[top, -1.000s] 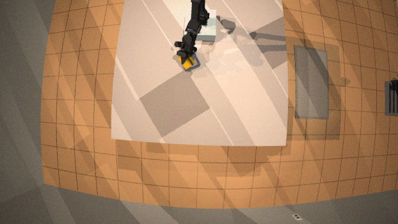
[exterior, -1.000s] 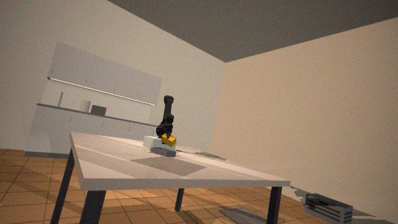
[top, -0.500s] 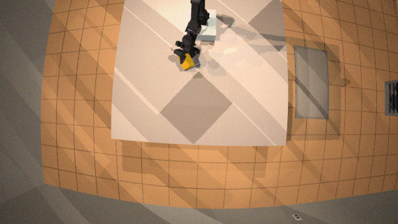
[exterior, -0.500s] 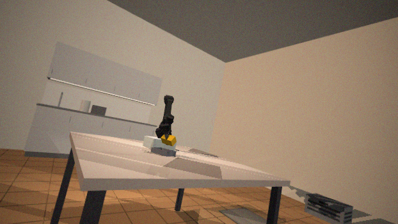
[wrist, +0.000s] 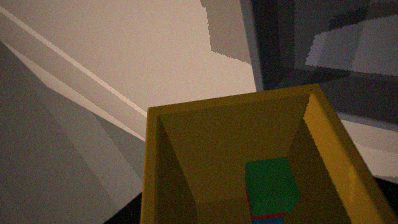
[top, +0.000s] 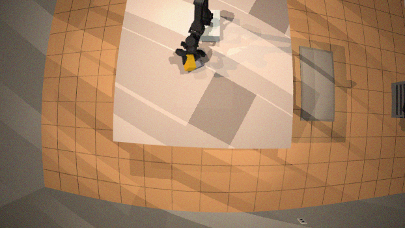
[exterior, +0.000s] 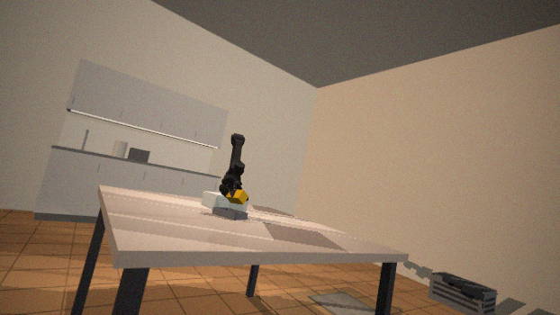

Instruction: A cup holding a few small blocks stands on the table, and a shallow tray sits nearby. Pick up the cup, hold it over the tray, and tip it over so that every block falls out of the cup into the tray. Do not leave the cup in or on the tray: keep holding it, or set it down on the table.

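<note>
My gripper tip is now 2 cm to the right of the red block. From my gripper tip the other things lie so: yellow square cup (2 cm to the left, 2 cm above, 1 cm ahead); green block (1 cm to the left, 1 cm behind).
</note>
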